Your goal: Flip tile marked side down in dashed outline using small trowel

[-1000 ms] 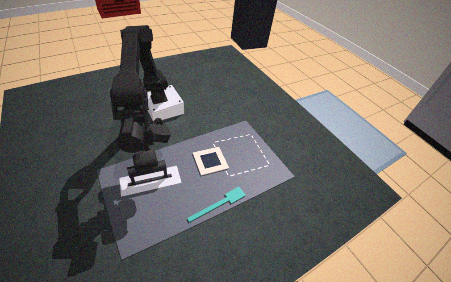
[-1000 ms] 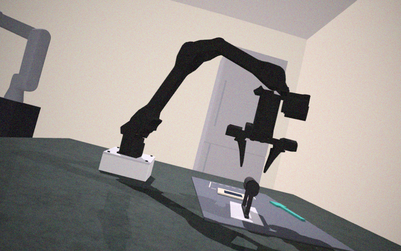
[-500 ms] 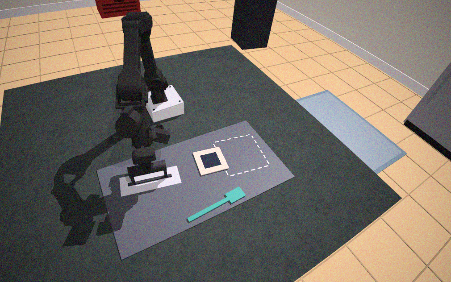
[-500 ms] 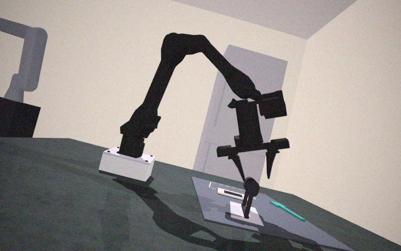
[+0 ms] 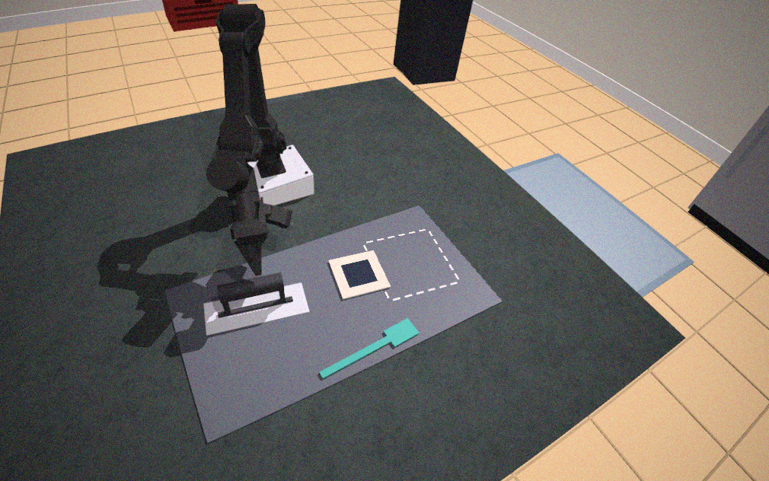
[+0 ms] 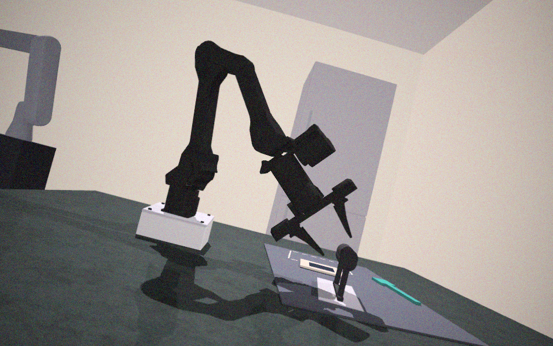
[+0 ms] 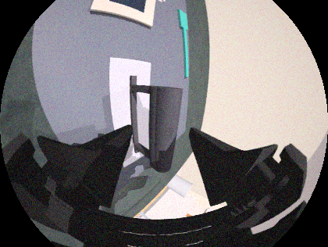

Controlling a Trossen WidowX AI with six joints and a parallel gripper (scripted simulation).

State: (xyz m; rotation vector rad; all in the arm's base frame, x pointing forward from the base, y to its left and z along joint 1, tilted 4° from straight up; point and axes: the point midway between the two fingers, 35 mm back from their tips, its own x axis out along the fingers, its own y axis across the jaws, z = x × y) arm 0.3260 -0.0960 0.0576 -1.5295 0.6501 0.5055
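Right now my gripper tip is 2 cm short of the trowel and 5 cm above it. From my gripper tip the other things lie so: teal spatula-like tool 18 cm ahead, 18 cm to the left, 8 cm below; then tile 1 cm ahead, 21 cm to the left, 8 cm below; then grey mat 5 cm ahead, 15 cm to the left, 10 cm below.
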